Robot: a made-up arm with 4 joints.
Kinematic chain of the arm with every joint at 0, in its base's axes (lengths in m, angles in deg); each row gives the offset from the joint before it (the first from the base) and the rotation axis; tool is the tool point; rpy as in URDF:
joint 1: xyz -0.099 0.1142 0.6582 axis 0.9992 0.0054 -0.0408
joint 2: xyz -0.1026 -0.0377 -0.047 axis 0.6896 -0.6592 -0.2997
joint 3: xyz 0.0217 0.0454 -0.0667 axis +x
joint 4: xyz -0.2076 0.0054 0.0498 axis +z
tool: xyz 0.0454 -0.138 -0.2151 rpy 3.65 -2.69 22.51
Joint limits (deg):
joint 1: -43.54..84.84
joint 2: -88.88..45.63
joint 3: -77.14..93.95
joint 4: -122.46..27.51
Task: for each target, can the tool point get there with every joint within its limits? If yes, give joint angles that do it. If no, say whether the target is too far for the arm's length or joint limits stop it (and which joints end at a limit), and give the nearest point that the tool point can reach.
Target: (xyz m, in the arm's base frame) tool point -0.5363 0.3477 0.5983
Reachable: yes | joints 38.59 -6.02 73.65 -89.50
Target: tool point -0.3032 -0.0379 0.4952
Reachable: yes | joints 1.38 24.35 -61.98 15.27
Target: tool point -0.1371 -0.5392 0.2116
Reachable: no: too far | nearest point -0.2752 -0.1263 0.4121 | short by 0.479 m
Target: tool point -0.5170 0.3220 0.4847
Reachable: yes | joints 69.87 -1.83 -16.42 -79.28
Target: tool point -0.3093 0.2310 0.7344
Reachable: no: joint limits stop it (at a limit: joint 1, joint 3, joint 4) | nearest point -0.3397 0.3527 0.7653 | short by 0.129 m
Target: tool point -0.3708 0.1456 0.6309
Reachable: no: joint limits stop it (at a limit: joint 2, joint 3, joint 4) | nearest point -0.4722 0.1970 0.5744 | short by 0.127 m
